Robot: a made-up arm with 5 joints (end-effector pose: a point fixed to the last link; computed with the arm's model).
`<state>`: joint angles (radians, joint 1 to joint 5).
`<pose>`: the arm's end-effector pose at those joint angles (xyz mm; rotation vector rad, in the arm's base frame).
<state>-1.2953 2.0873 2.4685 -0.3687 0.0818</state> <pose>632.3 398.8 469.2 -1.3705 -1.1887 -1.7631</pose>
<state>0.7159 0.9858 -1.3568 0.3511 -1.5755</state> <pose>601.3 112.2 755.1 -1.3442 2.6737 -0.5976</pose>
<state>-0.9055 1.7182 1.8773 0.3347 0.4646</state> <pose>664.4 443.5 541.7 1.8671 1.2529 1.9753</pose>
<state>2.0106 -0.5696 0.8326 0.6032 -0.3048</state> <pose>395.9 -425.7 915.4 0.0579 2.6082 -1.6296</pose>
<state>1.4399 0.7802 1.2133 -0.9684 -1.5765</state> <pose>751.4 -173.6 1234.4 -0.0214 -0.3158 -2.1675</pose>
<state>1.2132 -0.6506 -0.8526 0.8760 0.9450</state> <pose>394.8 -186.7 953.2 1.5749 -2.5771 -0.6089</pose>
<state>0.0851 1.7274 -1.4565 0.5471 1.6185</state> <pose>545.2 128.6 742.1 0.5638 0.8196 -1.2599</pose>
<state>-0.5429 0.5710 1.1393 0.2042 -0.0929</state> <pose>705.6 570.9 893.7 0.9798 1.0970 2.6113</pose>
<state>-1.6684 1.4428 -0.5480 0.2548 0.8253</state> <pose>700.3 43.1 761.4 -0.3286 0.2705 0.0329</pose>
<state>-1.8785 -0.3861 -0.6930 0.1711 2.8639</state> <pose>470.5 471.8 617.8 -1.4624 -1.1215 -0.1898</pose>
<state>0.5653 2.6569 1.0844 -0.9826 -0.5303</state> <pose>636.6 649.2 786.8 -1.1827 -0.0528 -1.2099</pose>
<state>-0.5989 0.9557 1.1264 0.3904 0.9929</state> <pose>730.1 502.9 802.3 0.5688 0.6167 1.8834</pose>
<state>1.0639 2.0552 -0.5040 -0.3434 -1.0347</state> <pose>569.8 376.4 692.4 -2.2240 0.4107 -0.1312</pose>
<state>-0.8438 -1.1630 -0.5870 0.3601 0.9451</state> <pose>230.4 378.4 947.2 -0.3058 -1.3878 1.9789</pose>
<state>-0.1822 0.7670 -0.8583 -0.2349 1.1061</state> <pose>652.1 90.2 943.3 0.5409 0.0792 0.3012</pose>
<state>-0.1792 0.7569 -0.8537 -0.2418 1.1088</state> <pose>652.2 90.1 946.5 0.5341 0.0758 0.3101</pose>
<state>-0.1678 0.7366 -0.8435 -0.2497 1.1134</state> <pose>652.4 89.5 952.6 0.5291 0.0633 0.3270</pose>
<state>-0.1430 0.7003 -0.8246 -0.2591 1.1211</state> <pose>652.4 87.8 963.4 0.5266 0.0357 0.3554</pose>
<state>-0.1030 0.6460 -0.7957 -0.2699 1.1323</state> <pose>651.6 84.2 979.5 0.5257 -0.0102 0.3950</pose>
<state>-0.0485 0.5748 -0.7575 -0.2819 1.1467</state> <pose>648.8 77.6 1000.9 0.5246 -0.0755 0.4412</pose>
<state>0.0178 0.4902 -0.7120 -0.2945 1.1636</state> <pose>642.5 67.3 1026.0 0.5212 -0.1586 0.4875</pose>
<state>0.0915 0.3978 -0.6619 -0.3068 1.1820</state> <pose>632.2 52.7 1052.7 0.5140 -0.2547 0.5268</pose>
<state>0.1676 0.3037 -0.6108 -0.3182 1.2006</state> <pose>617.8 34.6 1078.3 0.5026 -0.3566 0.5541</pose>
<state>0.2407 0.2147 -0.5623 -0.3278 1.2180</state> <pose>600.7 14.6 1100.3 0.4885 -0.4557 0.5674</pose>
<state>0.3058 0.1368 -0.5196 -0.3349 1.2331</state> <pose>583.0 -5.0 1117.2 0.4742 -0.5440 0.5689</pose>
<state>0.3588 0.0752 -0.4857 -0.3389 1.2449</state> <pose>567.4 -21.9 1128.6 0.4630 -0.6148 0.5628</pose>
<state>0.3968 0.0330 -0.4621 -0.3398 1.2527</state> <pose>555.8 -34.3 1135.2 0.4570 -0.6646 0.5549</pose>
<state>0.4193 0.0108 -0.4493 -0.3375 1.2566</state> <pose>549.6 -41.6 1138.0 0.4578 -0.6931 0.5489</pose>
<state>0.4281 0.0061 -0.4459 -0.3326 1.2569</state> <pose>548.4 -44.2 1137.9 0.4651 -0.7032 0.5465</pose>
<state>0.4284 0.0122 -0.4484 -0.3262 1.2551</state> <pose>550.4 -43.9 1136.2 0.4763 -0.7018 0.5465</pose>
